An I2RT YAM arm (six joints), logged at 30 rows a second.
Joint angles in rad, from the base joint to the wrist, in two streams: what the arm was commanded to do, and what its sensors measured. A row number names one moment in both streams.
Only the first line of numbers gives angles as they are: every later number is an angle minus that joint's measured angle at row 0.
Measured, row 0:
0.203 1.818 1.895 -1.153 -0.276 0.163
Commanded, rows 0 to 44:
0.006 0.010 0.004 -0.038 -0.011 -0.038
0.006 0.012 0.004 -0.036 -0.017 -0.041
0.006 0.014 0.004 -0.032 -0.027 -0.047
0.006 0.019 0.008 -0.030 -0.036 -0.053
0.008 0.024 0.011 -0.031 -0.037 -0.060
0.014 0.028 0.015 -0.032 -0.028 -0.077
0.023 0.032 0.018 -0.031 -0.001 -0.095
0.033 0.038 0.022 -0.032 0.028 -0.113
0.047 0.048 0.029 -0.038 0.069 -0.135
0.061 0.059 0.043 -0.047 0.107 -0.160
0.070 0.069 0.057 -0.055 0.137 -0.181
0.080 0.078 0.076 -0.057 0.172 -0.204
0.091 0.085 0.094 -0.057 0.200 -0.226
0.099 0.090 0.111 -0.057 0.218 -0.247
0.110 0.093 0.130 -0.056 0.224 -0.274
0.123 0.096 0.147 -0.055 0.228 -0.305
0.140 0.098 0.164 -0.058 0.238 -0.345
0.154 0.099 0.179 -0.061 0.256 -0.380
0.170 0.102 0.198 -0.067 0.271 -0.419
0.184 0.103 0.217 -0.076 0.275 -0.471
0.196 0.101 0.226 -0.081 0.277 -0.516
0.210 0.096 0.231 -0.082 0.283 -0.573
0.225 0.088 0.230 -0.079 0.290 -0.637
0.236 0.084 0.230 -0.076 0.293 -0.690
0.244 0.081 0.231 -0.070 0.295 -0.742
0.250 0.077 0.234 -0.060 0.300 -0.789
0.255 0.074 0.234 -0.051 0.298 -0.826
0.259 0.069 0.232 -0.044 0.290 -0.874
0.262 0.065 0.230 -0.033 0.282 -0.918
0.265 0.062 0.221 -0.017 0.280 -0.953
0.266 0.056 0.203 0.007 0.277 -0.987
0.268 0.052 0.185 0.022 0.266 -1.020
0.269 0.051 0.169 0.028 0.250 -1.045
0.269 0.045 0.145 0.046 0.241 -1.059
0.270 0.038 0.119 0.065 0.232 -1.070
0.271 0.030 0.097 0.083 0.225 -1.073
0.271 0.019 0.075 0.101 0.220 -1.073
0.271 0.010 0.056 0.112 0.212 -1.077
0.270 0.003 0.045 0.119 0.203 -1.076
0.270 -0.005 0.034 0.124 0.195 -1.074
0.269 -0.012 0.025 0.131 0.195 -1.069
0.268 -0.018 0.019 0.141 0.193 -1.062
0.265 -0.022 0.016 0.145 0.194 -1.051
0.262 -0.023 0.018 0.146 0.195 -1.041
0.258 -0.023 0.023 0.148 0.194 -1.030
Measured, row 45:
0.266 0.018 0.040 0.121 0.225 -1.021
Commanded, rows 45 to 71:
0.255 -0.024 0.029 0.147 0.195 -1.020
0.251 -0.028 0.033 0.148 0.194 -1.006
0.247 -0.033 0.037 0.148 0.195 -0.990
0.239 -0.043 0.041 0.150 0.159 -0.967
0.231 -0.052 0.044 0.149 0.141 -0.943
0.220 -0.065 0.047 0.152 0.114 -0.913
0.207 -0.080 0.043 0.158 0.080 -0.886
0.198 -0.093 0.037 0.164 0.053 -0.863
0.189 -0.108 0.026 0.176 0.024 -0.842
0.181 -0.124 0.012 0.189 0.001 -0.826
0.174 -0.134 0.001 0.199 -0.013 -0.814
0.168 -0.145 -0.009 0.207 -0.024 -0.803
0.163 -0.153 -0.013 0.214 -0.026 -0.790
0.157 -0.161 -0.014 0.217 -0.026 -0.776
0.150 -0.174 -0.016 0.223 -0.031 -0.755
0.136 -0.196 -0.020 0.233 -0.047 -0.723
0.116 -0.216 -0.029 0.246 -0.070 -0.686
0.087 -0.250 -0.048 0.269 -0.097 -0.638
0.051 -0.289 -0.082 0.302 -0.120 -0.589
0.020 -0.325 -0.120 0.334 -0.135 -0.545
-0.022 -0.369 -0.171 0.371 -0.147 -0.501
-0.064 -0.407 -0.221 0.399 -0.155 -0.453
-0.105 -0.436 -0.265 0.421 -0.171 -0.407
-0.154 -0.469 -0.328 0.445 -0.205 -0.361
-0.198 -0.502 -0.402 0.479 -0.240 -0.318
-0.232 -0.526 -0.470 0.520 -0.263 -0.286
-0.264 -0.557 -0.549 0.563 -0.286 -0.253
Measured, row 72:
-0.212 -0.513 -0.407 0.452 -0.168 -0.438
